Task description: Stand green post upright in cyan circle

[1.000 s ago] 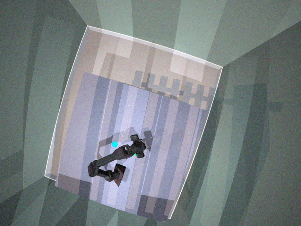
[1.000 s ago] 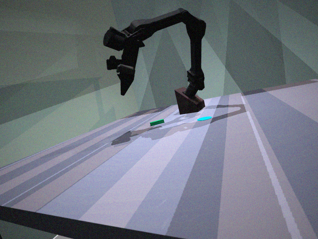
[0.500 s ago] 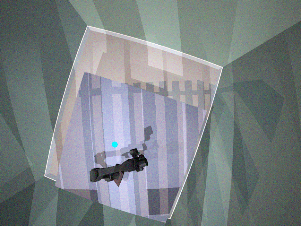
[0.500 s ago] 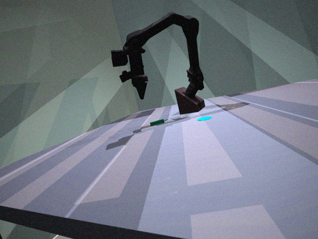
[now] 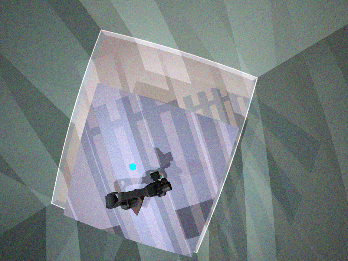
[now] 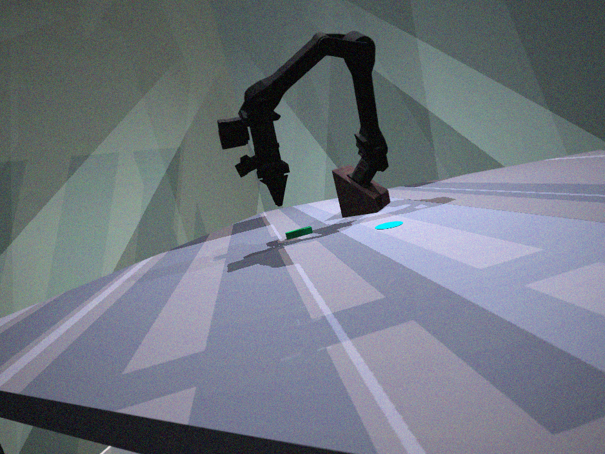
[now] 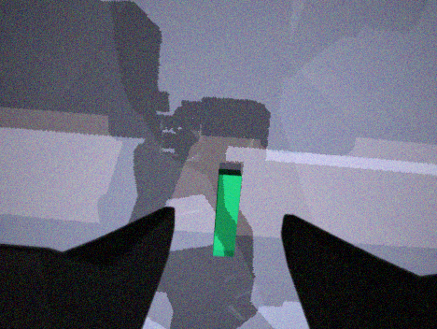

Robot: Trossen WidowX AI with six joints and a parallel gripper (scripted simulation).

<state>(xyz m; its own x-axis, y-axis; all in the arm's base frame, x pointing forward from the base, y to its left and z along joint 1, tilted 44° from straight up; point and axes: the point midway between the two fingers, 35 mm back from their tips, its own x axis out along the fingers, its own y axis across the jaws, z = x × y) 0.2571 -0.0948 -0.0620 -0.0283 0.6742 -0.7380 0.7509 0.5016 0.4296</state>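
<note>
Right now my gripper tip is 80 mm above the green post, 20 mm to the right of it and 20 mm past it. The rest, counted from my gripper tip: cyan circle 260 mm to the left, 90 mm below, 20 mm behind.
</note>
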